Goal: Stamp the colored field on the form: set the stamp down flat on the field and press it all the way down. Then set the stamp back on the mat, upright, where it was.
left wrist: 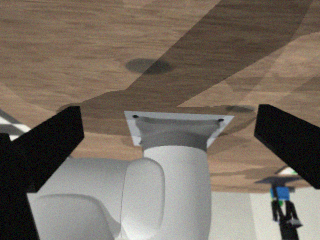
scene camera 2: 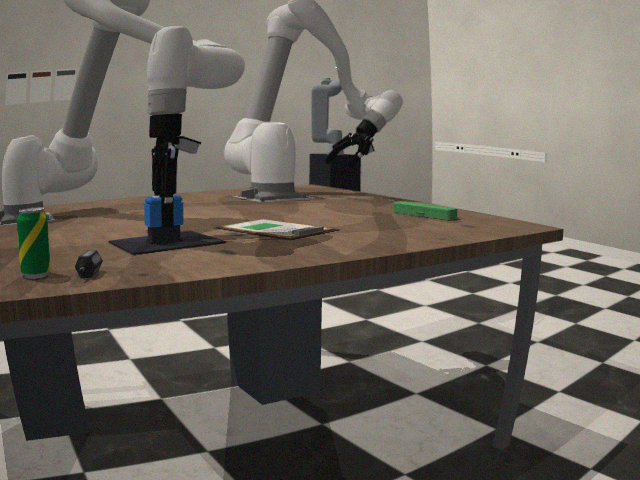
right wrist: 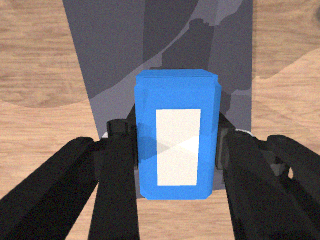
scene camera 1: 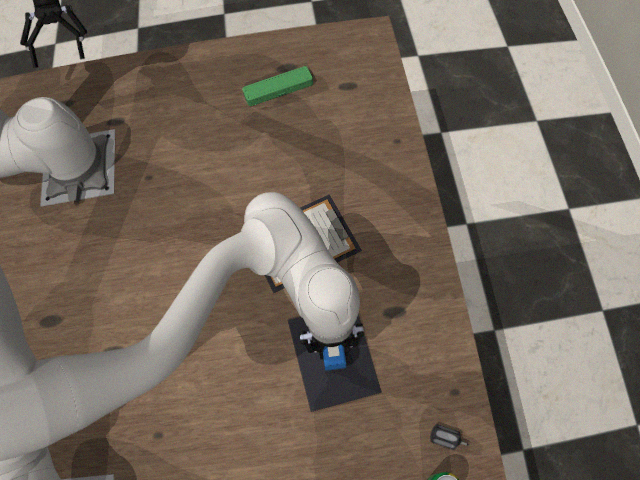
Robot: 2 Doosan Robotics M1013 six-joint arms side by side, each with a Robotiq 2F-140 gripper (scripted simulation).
Labels:
green block: scene camera 2; scene camera 1; not seen in the left wrist view (out of frame); not seen in the right wrist view (out of frame)
same spot on green block: (scene camera 2: 417,209) = (scene camera 1: 278,93)

